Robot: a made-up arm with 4 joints.
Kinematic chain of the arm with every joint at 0, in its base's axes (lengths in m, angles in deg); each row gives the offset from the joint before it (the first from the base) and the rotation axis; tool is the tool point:
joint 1: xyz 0 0 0.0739 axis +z
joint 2: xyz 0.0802 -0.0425 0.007 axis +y
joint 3: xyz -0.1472 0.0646 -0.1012 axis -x
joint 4: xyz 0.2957 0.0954 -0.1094 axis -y
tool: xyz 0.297 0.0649 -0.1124
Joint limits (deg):
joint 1: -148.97..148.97
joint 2: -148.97..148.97
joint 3: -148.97..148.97
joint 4: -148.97..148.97
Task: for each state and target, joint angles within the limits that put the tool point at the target. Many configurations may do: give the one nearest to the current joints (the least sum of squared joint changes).
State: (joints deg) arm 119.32 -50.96 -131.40 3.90
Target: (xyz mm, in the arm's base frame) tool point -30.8 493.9 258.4
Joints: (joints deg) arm 105.97 -24.27 -137.31 43.90
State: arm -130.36 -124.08 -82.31 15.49
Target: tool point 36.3 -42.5 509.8
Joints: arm -139.13 -92.78 -66.40 47.40
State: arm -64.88 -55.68 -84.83 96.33
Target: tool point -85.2 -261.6 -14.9
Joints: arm -54.95 -30.46 -136.98 133.67
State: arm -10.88 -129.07 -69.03 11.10
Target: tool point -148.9 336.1 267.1
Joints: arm -48.92 -148.97 -92.37 23.65
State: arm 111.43 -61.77 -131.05 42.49
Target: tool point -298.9 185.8 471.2
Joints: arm 140.35 -45.04 -114.05 22.50
